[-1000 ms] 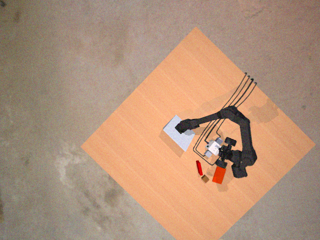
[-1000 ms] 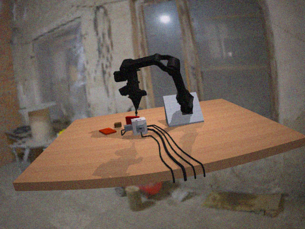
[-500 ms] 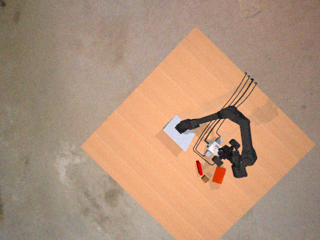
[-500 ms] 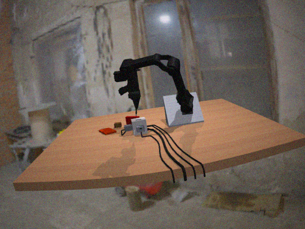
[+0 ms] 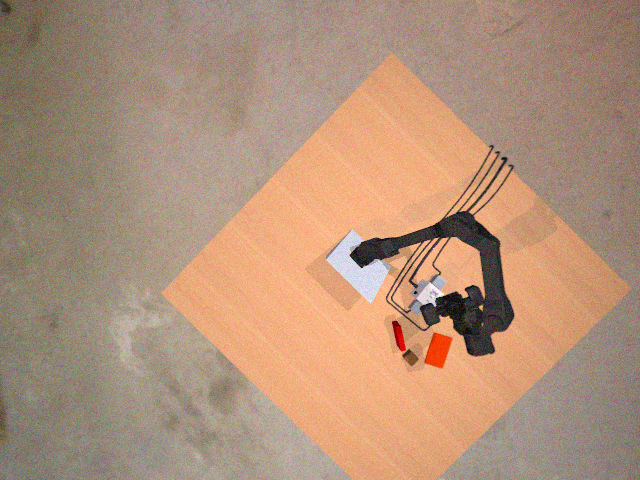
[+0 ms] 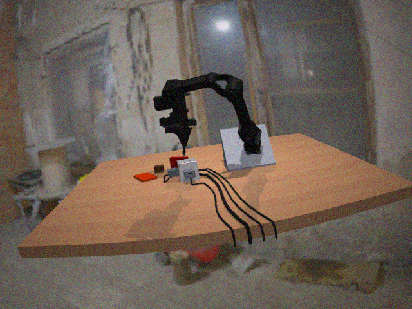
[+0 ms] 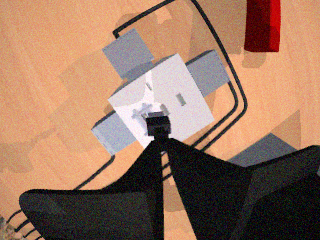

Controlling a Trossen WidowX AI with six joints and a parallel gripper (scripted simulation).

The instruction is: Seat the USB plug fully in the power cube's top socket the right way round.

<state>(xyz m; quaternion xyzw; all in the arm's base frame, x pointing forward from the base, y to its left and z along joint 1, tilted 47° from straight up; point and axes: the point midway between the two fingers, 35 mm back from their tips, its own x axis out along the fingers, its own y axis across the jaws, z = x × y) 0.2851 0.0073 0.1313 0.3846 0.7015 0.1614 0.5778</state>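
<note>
My gripper tip is 20 mm above the dark USB plug. The rest, counted from my gripper tip: small brown cube 150 mm ahead, 220 mm to the right, 120 mm below; then flat orange plate 200 mm ahead, 120 mm to the right, 130 mm below; then red block 50 mm ahead, 200 mm to the right, 100 mm below.
</note>
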